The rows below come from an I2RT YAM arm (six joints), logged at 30 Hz.
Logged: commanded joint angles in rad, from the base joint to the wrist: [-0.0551, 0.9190, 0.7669, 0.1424, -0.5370, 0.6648]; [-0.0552, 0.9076, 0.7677, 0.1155, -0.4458, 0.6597]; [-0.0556, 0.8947, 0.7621, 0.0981, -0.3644, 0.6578]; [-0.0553, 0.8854, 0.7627, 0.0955, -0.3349, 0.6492]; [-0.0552, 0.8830, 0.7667, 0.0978, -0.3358, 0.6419]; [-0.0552, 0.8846, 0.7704, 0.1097, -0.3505, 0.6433]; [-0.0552, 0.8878, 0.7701, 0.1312, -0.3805, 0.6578]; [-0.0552, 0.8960, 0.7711, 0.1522, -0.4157, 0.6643]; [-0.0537, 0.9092, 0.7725, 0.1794, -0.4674, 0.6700]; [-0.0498, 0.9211, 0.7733, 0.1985, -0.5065, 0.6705]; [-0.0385, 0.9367, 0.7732, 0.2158, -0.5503, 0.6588]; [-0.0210, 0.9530, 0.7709, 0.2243, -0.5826, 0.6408]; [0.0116, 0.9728, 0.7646, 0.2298, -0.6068, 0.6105]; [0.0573, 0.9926, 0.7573, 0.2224, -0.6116, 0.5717]
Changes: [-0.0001, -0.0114, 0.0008, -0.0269, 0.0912, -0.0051]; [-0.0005, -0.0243, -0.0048, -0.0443, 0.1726, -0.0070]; [-0.0002, -0.0336, -0.0042, -0.0469, 0.2021, -0.0156]; [-0.0001, -0.0360, -0.0002, -0.0446, 0.2012, -0.0229]; [-0.0001, -0.0344, 0.0035, -0.0327, 0.1865, -0.0215]; [-0.0001, -0.0312, 0.0032, -0.0112, 0.1565, -0.0070]; [-0.0001, -0.0230, 0.0042, 0.0098, 0.1213, -0.0005]; [0.0014, -0.0098, 0.0056, 0.0370, 0.0696, 0.0052]; [0.0053, 0.0021, 0.0064, 0.0561, 0.0305, 0.0057]; [0.0166, 0.0177, 0.0063, 0.0734, -0.0133, -0.0060]; [0.0341, 0.0340, 0.0040, 0.0819, -0.0456, -0.0240]; [0.0667, 0.0538, -0.0023, 0.0874, -0.0698, -0.0543]; [0.1124, 0.0736, -0.0096, 0.0800, -0.0746, -0.0931]
